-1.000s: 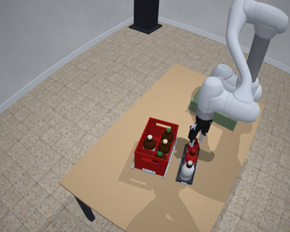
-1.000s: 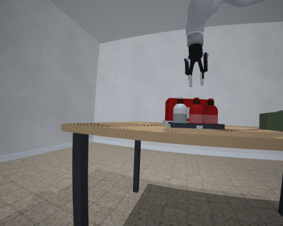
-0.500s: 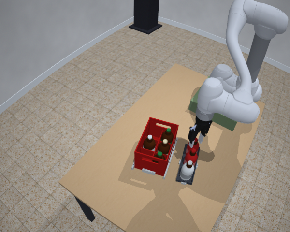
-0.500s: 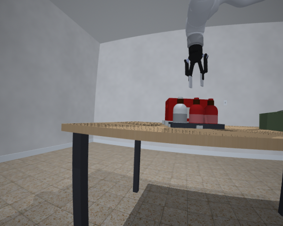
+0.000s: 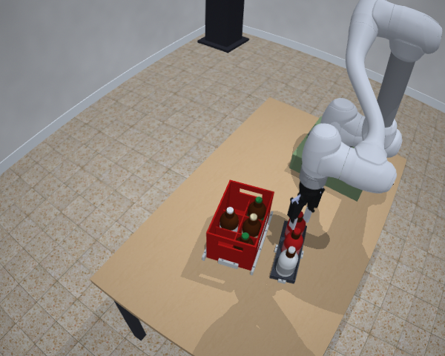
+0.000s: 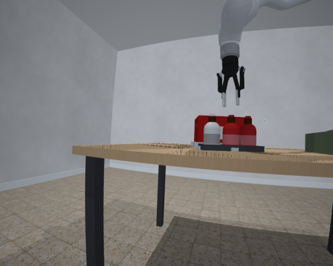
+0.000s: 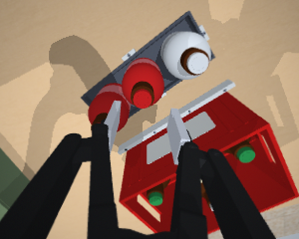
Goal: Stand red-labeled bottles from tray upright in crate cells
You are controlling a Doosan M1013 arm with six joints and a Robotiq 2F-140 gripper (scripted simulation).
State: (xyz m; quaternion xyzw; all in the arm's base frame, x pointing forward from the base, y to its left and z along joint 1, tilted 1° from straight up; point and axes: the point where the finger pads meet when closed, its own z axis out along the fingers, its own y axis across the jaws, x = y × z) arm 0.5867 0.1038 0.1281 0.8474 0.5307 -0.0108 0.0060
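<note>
Now: the grey-labeled bottle 80 mm ahead of my hand, 30 mm to the left of it and 150 mm below it. The rest, counted from my hand: red crate 60 mm ahead, 210 mm to the right, 150 mm below.
</note>
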